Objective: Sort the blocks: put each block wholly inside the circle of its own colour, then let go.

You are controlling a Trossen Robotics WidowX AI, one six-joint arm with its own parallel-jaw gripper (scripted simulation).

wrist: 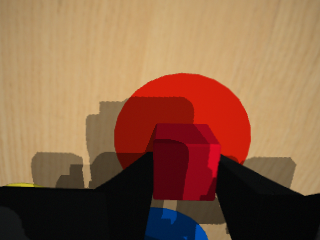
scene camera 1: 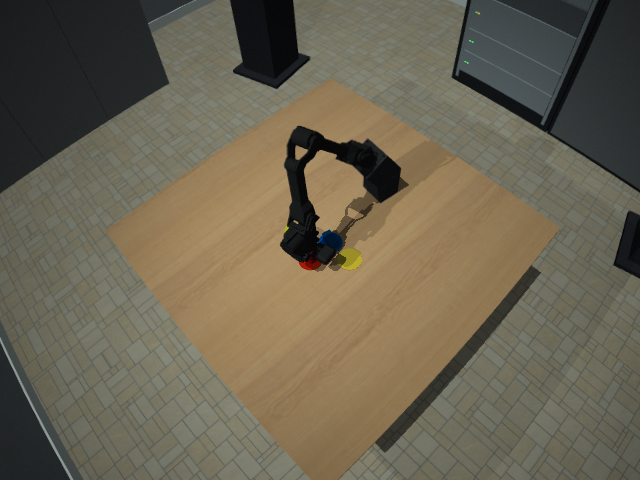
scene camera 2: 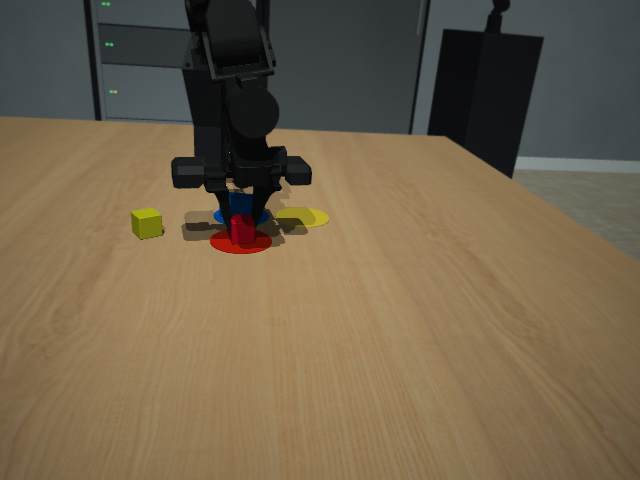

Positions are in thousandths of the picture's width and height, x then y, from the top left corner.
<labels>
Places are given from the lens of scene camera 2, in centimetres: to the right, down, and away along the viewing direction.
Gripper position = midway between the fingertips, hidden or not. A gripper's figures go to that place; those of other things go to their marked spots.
gripper (scene camera 2: 377, 476): -11, -2, 76
red block (scene camera 2: 379, 482): -11, -1, 74
yellow block (scene camera 2: 229, 466): -24, -2, 74
</labels>
